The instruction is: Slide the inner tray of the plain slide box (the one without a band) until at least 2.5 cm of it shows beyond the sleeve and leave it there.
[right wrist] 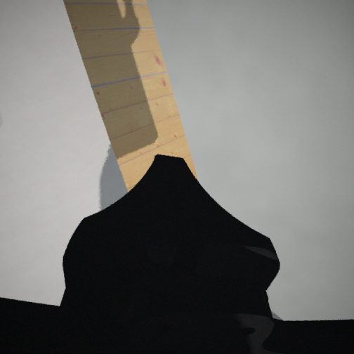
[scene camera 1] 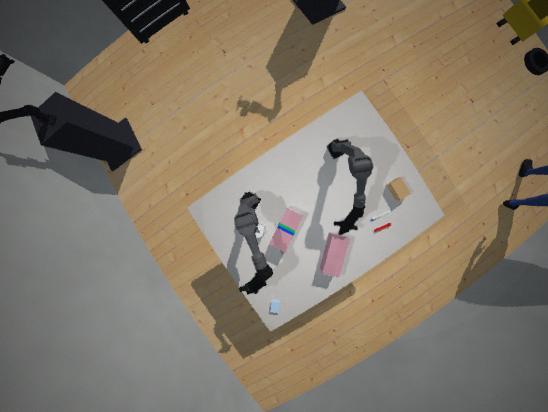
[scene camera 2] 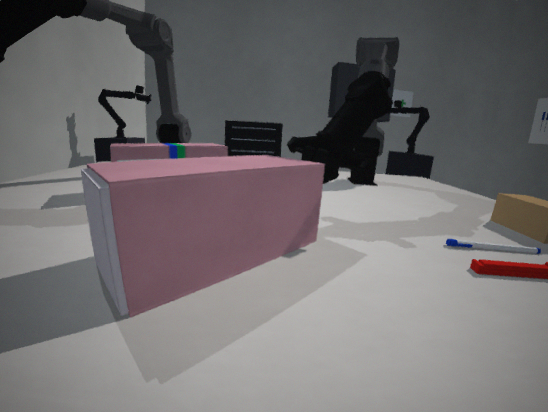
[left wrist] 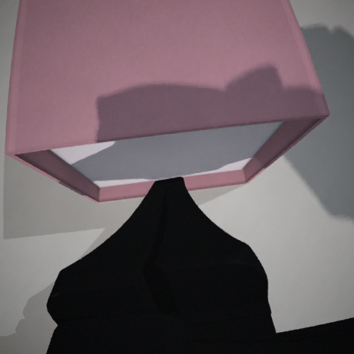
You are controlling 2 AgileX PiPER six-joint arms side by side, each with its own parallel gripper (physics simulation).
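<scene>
The plain pink slide box lies on the white table. Its pale inner tray sticks out a little past the sleeve at the left end in scene camera 2; at the opposite end it sits recessed inside the sleeve, as the left wrist view shows. My left gripper is shut and empty, its tips at the opening of that recessed end; whether they touch the tray is hard to tell. My right gripper is shut and empty, away from the box, near the table's left edge in scene camera 1.
A pink box with a blue and green band lies between the arms in scene camera 1. A tan block, a blue-white pen and a red item lie at the right. A light blue block lies near the bottom corner.
</scene>
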